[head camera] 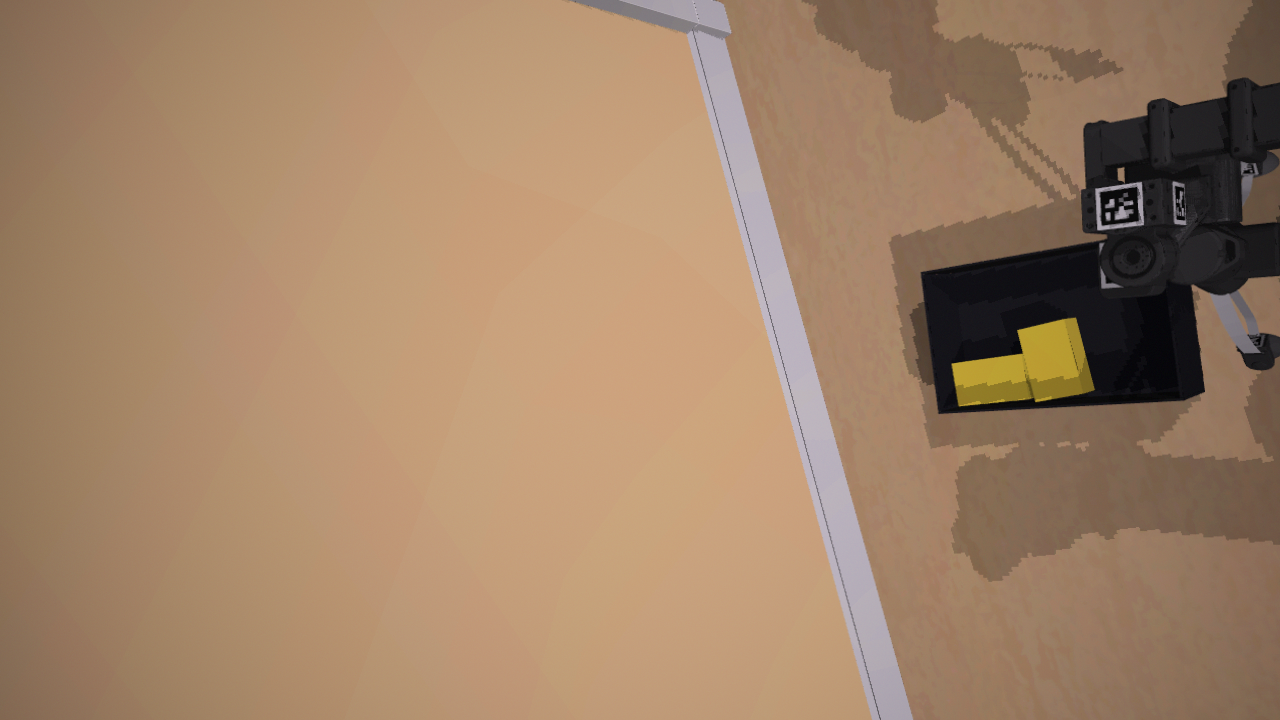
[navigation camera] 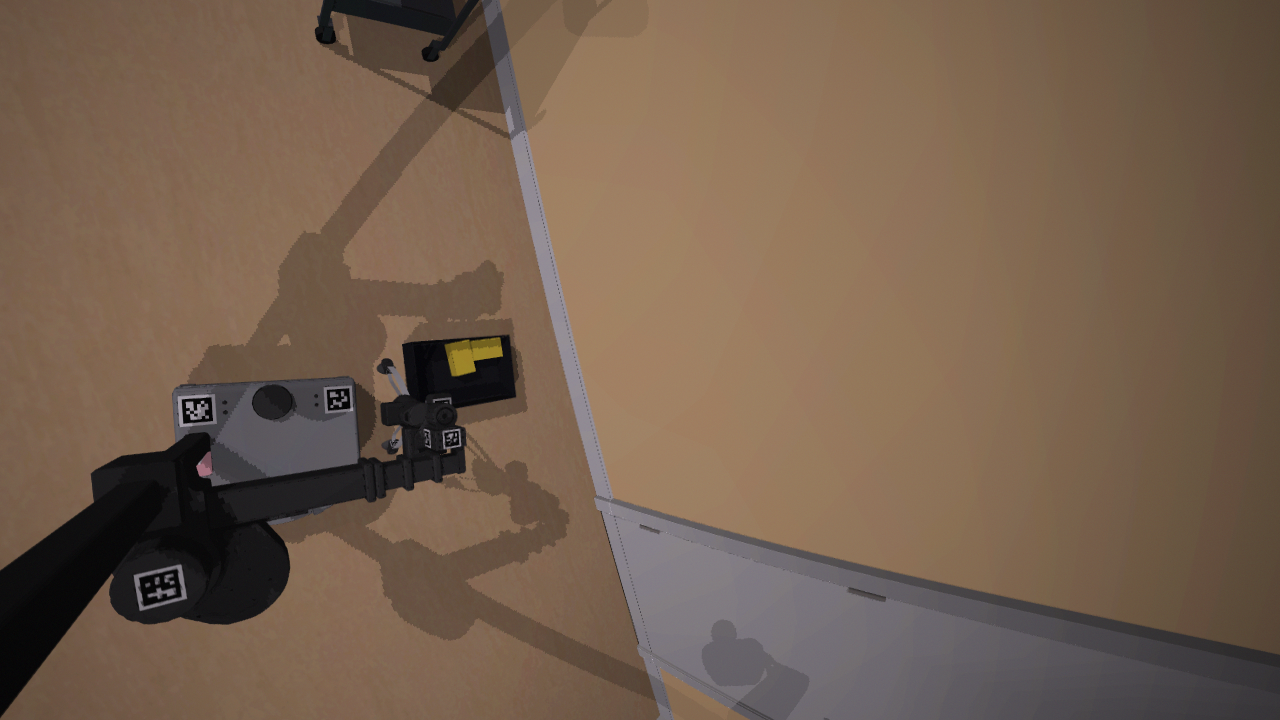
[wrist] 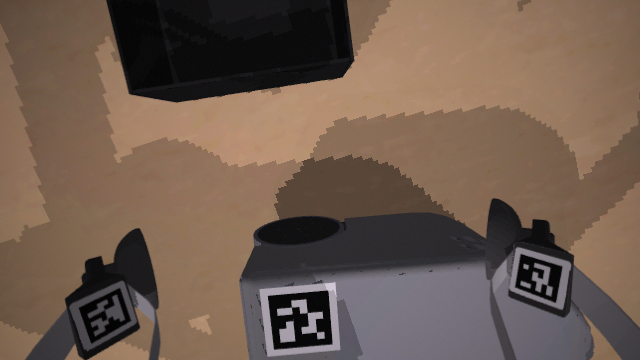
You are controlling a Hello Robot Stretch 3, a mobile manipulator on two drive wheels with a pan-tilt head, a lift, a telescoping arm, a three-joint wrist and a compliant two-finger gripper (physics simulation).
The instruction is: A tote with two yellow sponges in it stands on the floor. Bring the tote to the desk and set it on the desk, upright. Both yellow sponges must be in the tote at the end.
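Frame: origin at the robot's base, x back, y right, z up, level; metres.
Seen in the pictures: gripper, fingertip midpoint: [wrist: 319, 241]; robot's base, origin of the base link: [navigation camera: 272, 400] [wrist: 311, 335].
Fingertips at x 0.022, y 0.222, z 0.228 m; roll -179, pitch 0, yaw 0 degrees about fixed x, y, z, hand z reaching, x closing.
Pixels of each thing's top centre, then the offset from my fingertips to it. "pt": a spot on its surface instead.
- black tote, middle of its top: [head camera: 1039, 330] [navigation camera: 467, 371] dx -0.067, dy +0.258, dz -0.128 m
- dark cart, surface spot: [navigation camera: 393, 21] pt dx -1.046, dy +0.016, dz -0.086 m
The black tote [head camera: 1192, 362] [navigation camera: 492, 381] [wrist: 240, 86] stands upright on the floor near the wall. Two yellow sponges lie in it against one long side: one sponge [head camera: 989, 380] [navigation camera: 487, 348] towards the wall end, and the other sponge [head camera: 1056, 358] [navigation camera: 460, 359] beside it, nearer the middle. My gripper [head camera: 1260, 257] [navigation camera: 388, 405] [wrist: 319, 241] is open and empty, its fingers wide apart at the robot's side of the tote. The wrist hides one tote corner in the head view. I cannot identify the desk for certain.
My grey base [navigation camera: 277, 438] [wrist: 420, 310] is close to the gripper. A white baseboard [head camera: 778, 313] [navigation camera: 550, 241] runs past the tote's wall end. A grey front with handles [navigation camera: 787, 617] is at the lower right. A dark cart [navigation camera: 393, 21] stands at the navigation view's top.
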